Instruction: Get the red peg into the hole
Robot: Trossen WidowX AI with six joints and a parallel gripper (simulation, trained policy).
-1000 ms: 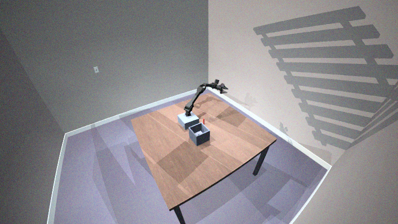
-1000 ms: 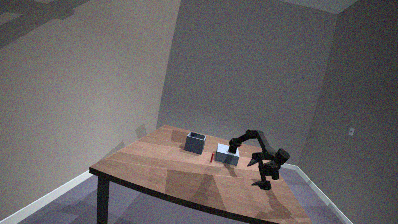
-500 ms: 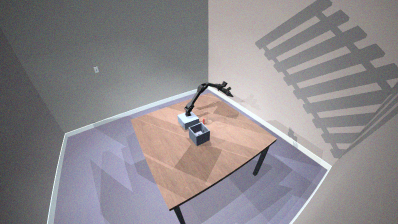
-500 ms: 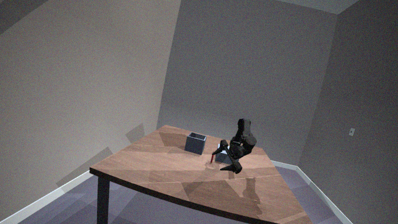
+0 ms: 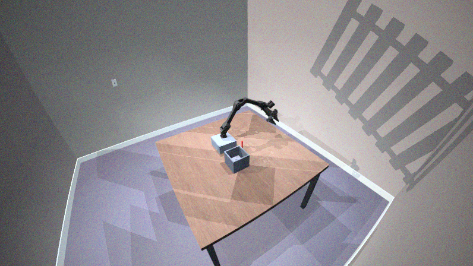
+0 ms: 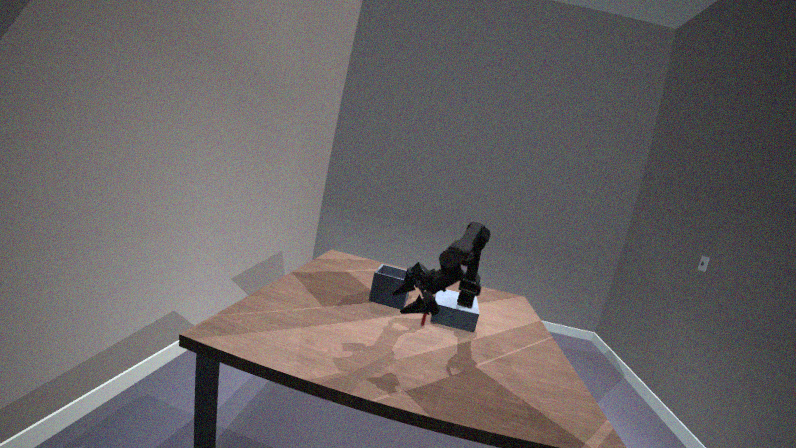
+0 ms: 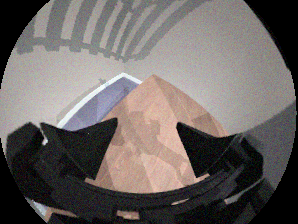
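Right now my gripper tip is 3 cm past the red peg, 37 cm to the left of it and 17 cm above it. Round my gripper tip: pale plate: 18 cm ahead, 51 cm to the right, 17 cm below.
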